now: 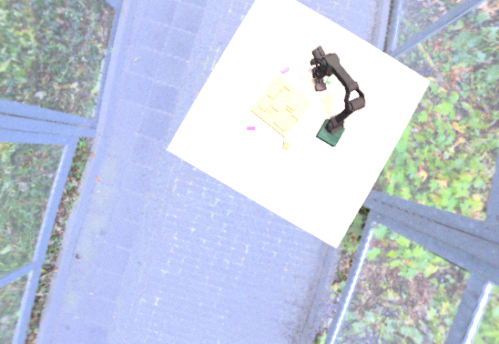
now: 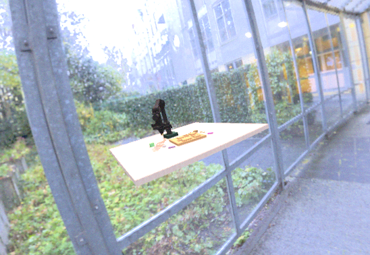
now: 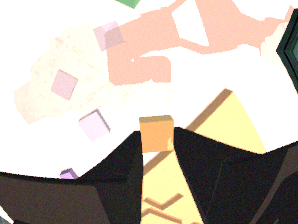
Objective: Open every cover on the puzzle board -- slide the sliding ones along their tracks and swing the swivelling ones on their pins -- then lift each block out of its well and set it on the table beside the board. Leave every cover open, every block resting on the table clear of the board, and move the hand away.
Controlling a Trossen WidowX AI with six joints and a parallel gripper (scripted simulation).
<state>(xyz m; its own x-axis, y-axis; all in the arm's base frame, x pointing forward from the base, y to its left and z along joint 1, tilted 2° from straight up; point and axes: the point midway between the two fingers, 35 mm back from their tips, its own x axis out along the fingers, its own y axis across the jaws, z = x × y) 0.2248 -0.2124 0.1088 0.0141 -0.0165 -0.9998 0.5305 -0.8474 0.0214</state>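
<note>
Now: the puzzle board 210 mm to the left of my gripper tip, 130 mm ahead of it and 90 mm below it. From my gripper tip the other things lie so: lilac block (180 mm ahead, 100 mm below, 30 mm to the right); green block (110 mm behind, 90 mm to the right, 90 mm below); pink block (410 mm to the left, 240 mm ahead, 100 mm below).
</note>
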